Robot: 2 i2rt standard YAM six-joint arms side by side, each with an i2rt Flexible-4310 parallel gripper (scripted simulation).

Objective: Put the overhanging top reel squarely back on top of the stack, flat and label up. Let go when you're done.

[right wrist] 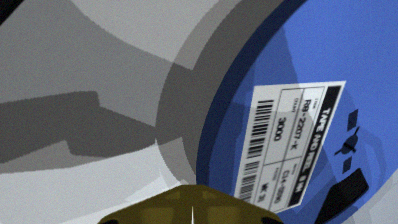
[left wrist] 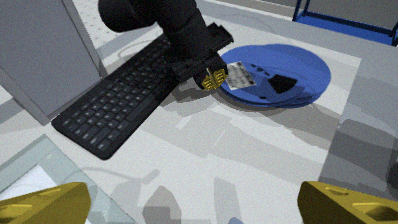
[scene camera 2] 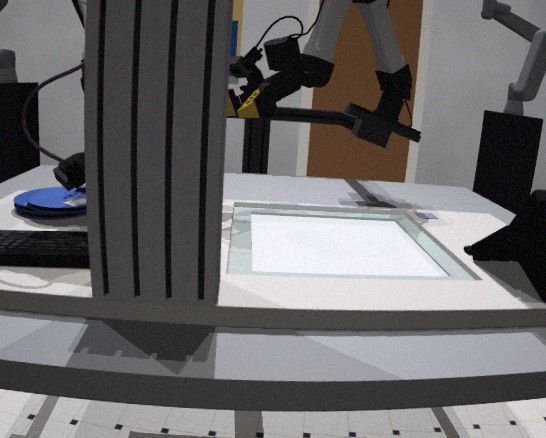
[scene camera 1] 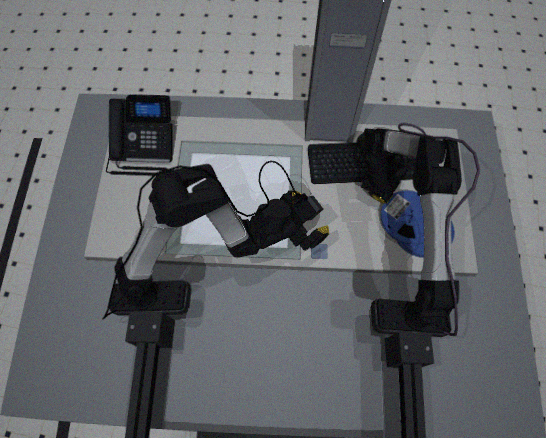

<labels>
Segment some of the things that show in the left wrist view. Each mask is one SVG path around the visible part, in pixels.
My left gripper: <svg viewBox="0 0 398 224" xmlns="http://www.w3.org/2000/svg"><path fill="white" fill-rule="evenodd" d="M87 185L84 182L70 182L1 200L0 224L85 224L91 207L91 198ZM301 184L297 205L304 224L398 224L398 202L318 181L304 181Z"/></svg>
My right gripper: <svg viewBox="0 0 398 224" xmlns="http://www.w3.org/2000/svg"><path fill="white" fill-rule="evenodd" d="M196 8L192 19L185 26L172 30L162 29L172 45L171 48L163 52L163 57L168 68L176 75L180 84L193 77L195 83L202 91L216 89L221 86L229 75L227 64L217 51L226 47L231 42L234 43L234 39L222 25L217 26L213 22L206 26L199 8Z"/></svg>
A blue reel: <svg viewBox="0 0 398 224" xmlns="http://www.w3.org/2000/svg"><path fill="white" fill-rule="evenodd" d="M221 56L227 64L229 75L219 89L233 100L246 105L277 107L288 104L301 96L308 83L308 72L303 63L292 54L275 47L247 45L231 49Z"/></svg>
A blue reel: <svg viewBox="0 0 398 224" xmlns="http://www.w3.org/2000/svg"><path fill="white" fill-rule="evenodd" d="M267 44L268 46L291 53L307 69L307 86L301 96L292 102L312 100L320 96L327 89L331 80L331 72L327 64L320 57L306 49L293 45Z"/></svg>
</labels>
